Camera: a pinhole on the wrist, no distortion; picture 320 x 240 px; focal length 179.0 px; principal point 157.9 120.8 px. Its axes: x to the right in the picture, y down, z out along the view. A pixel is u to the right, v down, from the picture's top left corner.
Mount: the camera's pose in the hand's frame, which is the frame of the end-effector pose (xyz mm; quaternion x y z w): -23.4 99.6 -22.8 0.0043 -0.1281 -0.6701 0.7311
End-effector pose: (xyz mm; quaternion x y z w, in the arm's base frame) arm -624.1 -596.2 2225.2 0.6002 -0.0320 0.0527 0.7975
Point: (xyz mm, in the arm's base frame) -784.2 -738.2 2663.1
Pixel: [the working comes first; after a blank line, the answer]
In the camera's frame: -248.9 -9.9 336.8

26 116
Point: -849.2 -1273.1 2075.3
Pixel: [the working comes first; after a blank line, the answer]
In the camera's frame: 489.9 -171.6 589.7

307 69
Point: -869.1 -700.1 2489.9
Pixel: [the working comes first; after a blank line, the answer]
In the camera's frame: -129.9 -140.0 249.8

65 20
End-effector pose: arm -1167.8 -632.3 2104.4 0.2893 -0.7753 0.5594 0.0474
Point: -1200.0 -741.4 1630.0
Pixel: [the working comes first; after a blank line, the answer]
In the camera's frame: -241.3 -12.2 345.0

33 114
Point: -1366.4 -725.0 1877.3
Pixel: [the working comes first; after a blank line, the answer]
In the camera's frame: -133.7 173.9 137.9

outside the picture
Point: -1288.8 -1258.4 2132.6
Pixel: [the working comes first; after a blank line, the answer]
In the camera's frame: 313.3 451.3 419.0

outside the picture
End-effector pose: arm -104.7 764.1 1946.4 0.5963 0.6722 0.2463 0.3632
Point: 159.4 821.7 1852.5
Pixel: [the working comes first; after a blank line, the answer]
In the camera's frame: 54.7 139.9 254.7

196 219
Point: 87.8 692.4 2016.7
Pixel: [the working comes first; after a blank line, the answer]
In the camera's frame: -40.4 -33.2 155.8

112 83
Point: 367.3 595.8 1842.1
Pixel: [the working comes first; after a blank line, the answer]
In the camera's frame: -8.1 -37.3 497.7

155 107
